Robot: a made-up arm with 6 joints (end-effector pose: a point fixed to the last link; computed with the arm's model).
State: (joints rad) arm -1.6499 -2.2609 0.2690 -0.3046 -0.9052 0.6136
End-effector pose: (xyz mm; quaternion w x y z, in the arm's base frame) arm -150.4 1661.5 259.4 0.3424 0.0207 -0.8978 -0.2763
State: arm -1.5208 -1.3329 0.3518 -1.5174 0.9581 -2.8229
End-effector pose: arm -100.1 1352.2 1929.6 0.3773 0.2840 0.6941 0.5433
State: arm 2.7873 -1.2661 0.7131 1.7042 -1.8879 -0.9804
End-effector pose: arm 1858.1 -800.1 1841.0 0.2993 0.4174 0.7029 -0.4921
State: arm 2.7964 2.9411 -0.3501 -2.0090 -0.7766 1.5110
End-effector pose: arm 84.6 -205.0 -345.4 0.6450 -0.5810 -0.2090 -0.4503
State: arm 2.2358 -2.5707 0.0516 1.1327 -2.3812 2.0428
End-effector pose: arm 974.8 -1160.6 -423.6 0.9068 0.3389 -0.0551 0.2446
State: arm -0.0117 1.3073 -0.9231 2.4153 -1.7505 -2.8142
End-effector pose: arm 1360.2 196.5 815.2 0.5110 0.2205 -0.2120 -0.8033
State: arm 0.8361 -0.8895 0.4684 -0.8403 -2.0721 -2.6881
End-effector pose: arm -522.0 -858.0 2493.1 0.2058 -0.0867 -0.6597 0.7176
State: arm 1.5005 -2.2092 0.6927 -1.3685 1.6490 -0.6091
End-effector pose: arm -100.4 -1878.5 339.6 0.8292 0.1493 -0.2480 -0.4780
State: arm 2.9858 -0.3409 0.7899 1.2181 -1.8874 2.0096
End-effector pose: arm 517.6 -43.0 3128.3 0.6645 0.0121 -0.4923 0.5621
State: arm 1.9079 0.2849 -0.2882 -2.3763 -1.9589 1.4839
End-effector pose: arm -489.9 687.7 2004.7 0.1224 -0.0678 0.9018 0.4090
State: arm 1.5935 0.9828 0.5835 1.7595 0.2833 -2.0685
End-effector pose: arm -136.5 2021.3 1848.0 0.7814 0.1993 0.5840 -0.0925
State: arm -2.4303 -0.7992 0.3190 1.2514 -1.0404 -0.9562
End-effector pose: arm 806.3 777.6 2693.8 0.4702 0.0990 0.8158 0.3218
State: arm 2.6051 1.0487 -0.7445 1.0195 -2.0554 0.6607
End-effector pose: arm -1309.0 868.5 1153.5 0.1506 -0.6099 -0.7743 0.0764
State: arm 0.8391 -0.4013 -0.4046 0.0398 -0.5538 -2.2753
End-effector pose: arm 128.3 -245.0 2441.6 0.2114 -0.4637 -0.6127 0.6041
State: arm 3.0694 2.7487 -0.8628 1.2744 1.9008 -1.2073
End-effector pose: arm -35.6 27.1 -555.3 0.5490 -0.6555 0.1664 -0.4913
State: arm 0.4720 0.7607 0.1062 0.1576 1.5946 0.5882
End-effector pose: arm 1589.3 500.0 1781.8 0.6318 0.7035 -0.3191 -0.0642
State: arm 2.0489 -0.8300 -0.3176 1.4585 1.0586 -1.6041
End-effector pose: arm 364.9 -742.1 2545.2 0.4258 0.2204 0.5943 0.6458
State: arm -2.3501 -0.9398 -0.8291 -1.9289 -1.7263 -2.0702
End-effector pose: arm 552.9 432.6 1666.6 0.5390 -0.5997 -0.5098 -0.2998
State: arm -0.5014 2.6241 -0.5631 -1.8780 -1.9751 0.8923
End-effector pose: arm 274.0 -103.7 -193.7 0.8105 -0.2092 -0.5127 0.1909
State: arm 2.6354 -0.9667 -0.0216 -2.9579 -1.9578 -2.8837
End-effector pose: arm 661.9 -729.5 2276.3 0.4823 -0.7731 -0.3750 -0.1706
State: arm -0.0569 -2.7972 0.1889 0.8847 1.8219 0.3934
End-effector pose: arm -1214.2 -109.0 -768.8 0.4593 0.2964 0.6151 -0.5681
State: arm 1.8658 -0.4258 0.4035 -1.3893 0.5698 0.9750
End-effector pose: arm 18.5 -59.7 2672.8 0.3067 0.7336 0.6064 -0.0095
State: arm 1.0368 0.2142 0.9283 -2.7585 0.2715 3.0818
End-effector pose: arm 198.6 891.3 2843.0 0.7110 0.6920 0.0756 -0.0996
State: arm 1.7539 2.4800 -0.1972 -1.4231 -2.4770 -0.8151
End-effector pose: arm -35.3 384.7 -396.7 0.5999 0.5468 0.2370 0.5338
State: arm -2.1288 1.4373 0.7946 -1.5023 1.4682 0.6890
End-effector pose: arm -1088.1 -1703.7 529.5 0.6446 0.1092 0.6723 0.3472
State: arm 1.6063 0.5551 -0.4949 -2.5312 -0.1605 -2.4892
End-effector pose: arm -295.8 982.1 1740.0 0.9374 -0.0480 0.0435 0.3422
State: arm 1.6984 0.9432 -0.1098 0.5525 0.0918 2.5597
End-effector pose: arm -20.2 1759.6 1459.2 0.3319 -0.1454 -0.4763 0.8011
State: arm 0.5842 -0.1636 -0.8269 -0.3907 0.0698 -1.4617
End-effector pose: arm 201.7 -157.7 2094.8 0.1028 -0.5534 -0.5276 0.6363
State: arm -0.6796 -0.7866 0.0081 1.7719 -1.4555 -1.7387
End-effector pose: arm -700.6 632.6 2669.0 0.2830 -0.5330 0.7028 0.3766
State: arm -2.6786 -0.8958 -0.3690 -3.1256 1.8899 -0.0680
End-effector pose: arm 762.9 42.5 2221.0 0.5251 -0.1172 0.3981 -0.7430
